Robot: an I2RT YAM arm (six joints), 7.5 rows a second.
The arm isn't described. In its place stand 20 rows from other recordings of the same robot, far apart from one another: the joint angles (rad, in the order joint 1, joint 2, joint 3, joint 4, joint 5, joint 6), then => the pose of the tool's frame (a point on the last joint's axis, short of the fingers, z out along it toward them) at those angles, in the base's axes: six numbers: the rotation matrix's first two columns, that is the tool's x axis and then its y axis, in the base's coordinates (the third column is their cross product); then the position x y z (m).
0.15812 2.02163 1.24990 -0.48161 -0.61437 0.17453 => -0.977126 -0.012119 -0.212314 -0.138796 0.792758 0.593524 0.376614 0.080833 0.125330
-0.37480 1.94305 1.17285 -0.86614 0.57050 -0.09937 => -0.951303 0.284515 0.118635 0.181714 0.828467 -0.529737 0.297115 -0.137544 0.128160
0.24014 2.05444 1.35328 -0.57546 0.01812 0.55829 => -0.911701 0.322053 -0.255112 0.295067 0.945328 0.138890 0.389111 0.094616 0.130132
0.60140 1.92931 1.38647 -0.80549 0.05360 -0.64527 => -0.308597 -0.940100 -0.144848 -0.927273 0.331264 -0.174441 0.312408 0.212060 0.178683
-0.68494 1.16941 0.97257 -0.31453 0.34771 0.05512 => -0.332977 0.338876 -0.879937 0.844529 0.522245 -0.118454 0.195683 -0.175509 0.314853
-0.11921 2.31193 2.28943 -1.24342 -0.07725 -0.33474 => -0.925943 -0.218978 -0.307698 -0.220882 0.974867 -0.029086 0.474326 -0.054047 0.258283
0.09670 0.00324 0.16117 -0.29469 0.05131 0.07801 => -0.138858 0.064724 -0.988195 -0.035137 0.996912 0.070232 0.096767 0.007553 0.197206
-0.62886 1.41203 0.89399 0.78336 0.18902 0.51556 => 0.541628 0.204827 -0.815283 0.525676 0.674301 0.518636 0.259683 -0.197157 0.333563
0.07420 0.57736 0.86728 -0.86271 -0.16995 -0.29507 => -0.454660 -0.321206 -0.830729 -0.362705 0.918637 -0.156687 0.107346 0.014018 0.326009
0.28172 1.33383 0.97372 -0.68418 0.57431 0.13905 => -0.818474 -0.115739 -0.562765 0.143655 0.907163 -0.395498 0.255759 0.053888 0.250125
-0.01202 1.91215 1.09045 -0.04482 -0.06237 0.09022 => -0.761481 0.099082 -0.640569 0.040414 0.993582 0.105644 0.390072 -0.002470 0.140243
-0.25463 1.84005 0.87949 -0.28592 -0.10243 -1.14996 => -0.574665 -0.788641 -0.218645 -0.747788 0.614557 -0.251263 0.305435 -0.075737 0.097884
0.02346 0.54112 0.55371 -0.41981 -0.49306 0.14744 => -0.458520 0.118685 -0.880723 -0.392056 0.862372 0.320323 0.134252 0.020005 0.270838
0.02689 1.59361 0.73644 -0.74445 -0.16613 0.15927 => -0.989915 0.129845 0.056643 0.137314 0.977795 0.158309 0.228151 0.012026 0.122432
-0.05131 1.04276 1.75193 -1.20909 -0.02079 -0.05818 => -0.479837 -0.033569 -0.876715 0.005164 0.999142 -0.041083 0.129892 -0.005929 0.494089
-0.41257 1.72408 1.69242 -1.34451 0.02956 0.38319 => -0.681808 0.706368 -0.190216 0.712623 0.700075 0.045414 0.300312 -0.132592 0.319105
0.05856 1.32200 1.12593 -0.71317 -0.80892 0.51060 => -0.923817 0.283759 -0.256987 -0.037449 0.601075 0.798315 0.265580 0.041373 0.302715
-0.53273 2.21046 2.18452 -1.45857 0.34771 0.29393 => -0.675746 0.714609 -0.180835 0.729865 0.614269 -0.299951 0.367114 -0.230529 0.271863
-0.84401 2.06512 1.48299 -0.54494 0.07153 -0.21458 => -0.749425 0.523217 -0.405717 0.620439 0.768889 -0.154483 0.283754 -0.322960 0.162410
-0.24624 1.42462 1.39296 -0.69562 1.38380 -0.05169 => -0.683044 0.161773 -0.712236 0.722815 0.009762 -0.690972 0.271313 -0.104259 0.373303
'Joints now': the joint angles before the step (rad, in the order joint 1, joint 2, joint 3, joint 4, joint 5, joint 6). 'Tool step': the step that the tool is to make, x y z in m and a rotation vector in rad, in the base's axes. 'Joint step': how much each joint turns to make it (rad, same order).
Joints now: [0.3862, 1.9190, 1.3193, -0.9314, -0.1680, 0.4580]
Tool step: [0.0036, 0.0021, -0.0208, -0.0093, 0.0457, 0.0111]
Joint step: [0.0008, 0.0626, -0.0002, 0.0152, -0.0088, -0.0103]
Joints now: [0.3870, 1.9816, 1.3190, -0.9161, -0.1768, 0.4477]
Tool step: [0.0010, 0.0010, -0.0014, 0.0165, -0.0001, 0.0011]
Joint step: [0.0000, 0.0045, 0.0001, 0.0105, -0.0152, -0.0012]
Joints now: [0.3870, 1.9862, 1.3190, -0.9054, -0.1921, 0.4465]
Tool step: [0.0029, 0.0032, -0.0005, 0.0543, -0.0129, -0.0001]
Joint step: [0.0008, 0.0026, -0.0001, 0.0355, -0.0454, 0.0016]
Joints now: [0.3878, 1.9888, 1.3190, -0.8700, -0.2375, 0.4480]
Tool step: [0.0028, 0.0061, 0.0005, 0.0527, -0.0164, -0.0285]
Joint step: [0.0088, 0.0004, 0.0001, 0.0461, -0.0404, 0.0408]
